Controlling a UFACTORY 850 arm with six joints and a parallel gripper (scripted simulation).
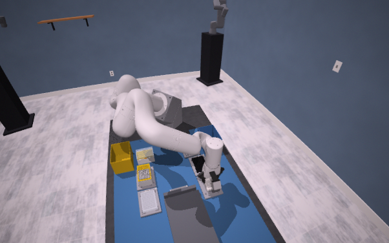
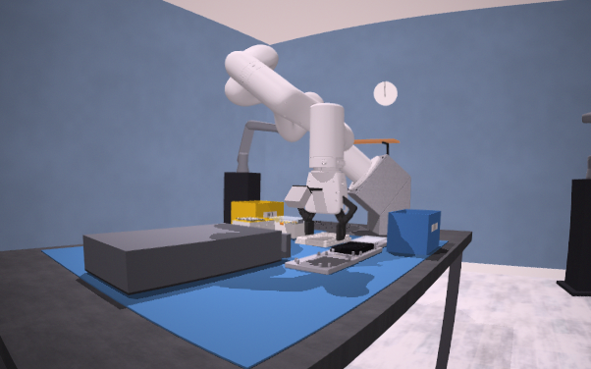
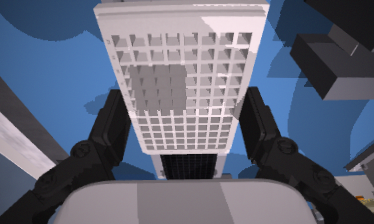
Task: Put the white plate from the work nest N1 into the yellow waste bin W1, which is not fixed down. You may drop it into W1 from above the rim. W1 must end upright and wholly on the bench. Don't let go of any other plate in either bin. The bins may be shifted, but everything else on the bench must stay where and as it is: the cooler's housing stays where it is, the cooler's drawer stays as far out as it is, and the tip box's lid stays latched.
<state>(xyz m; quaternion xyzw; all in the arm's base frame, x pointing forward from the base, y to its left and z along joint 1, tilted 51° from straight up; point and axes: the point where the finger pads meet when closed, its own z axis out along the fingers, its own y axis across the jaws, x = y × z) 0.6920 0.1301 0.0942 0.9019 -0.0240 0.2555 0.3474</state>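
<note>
My hand is 70 mm above the grey work nest. Round my hand: blue bin 310 mm behind, 210 mm to the left, 40 mm below; white plate 10 mm below; black plate 170 mm behind, 40 mm to the left, 60 mm below.
</note>
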